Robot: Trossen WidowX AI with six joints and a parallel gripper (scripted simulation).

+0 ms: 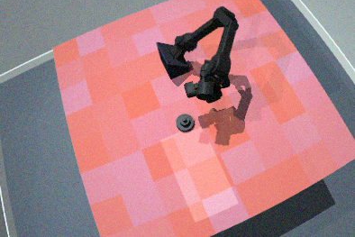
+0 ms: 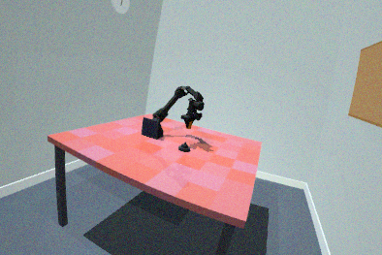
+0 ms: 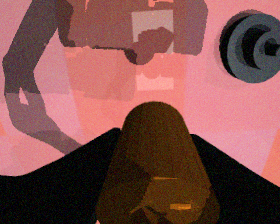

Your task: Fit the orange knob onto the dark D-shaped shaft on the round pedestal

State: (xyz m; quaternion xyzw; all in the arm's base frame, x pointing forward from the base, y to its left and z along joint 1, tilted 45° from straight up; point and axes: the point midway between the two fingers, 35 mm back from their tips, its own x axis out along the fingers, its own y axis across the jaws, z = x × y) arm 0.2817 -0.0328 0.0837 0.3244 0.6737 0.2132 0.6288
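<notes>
The round dark pedestal lies 13 cm to the right of my gripper tip, 10 cm below it and 4 cm ahead of it. The rest, counted from my gripper tip: orange knob (2 cm above).
</notes>
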